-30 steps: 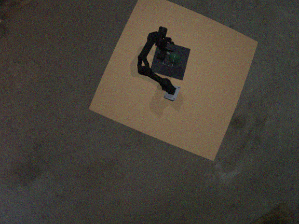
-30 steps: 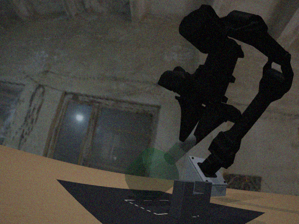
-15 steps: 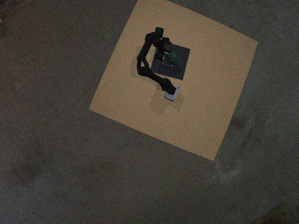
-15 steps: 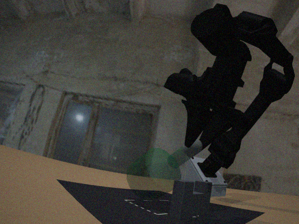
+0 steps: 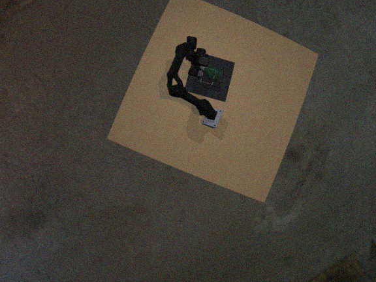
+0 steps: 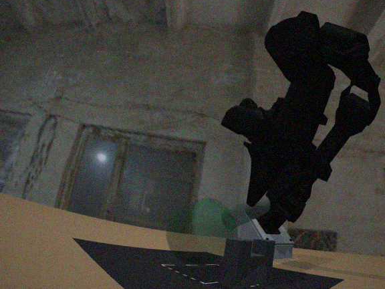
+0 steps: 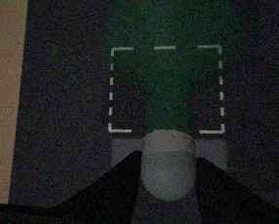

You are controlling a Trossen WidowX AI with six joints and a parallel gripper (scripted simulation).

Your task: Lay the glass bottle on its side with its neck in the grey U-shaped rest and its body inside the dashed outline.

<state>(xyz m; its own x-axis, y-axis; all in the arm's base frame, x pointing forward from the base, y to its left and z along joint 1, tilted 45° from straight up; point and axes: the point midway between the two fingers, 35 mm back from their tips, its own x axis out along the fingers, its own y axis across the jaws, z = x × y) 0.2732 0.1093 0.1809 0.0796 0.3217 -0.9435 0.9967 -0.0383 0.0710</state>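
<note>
Now: gripper tip 1 cm short of the dark mat, 8 cm to the left of it and 10 cm above it. From my gripper tip the other things lie so: green glass bottle (4 cm to the right, 2 cm below).
</note>
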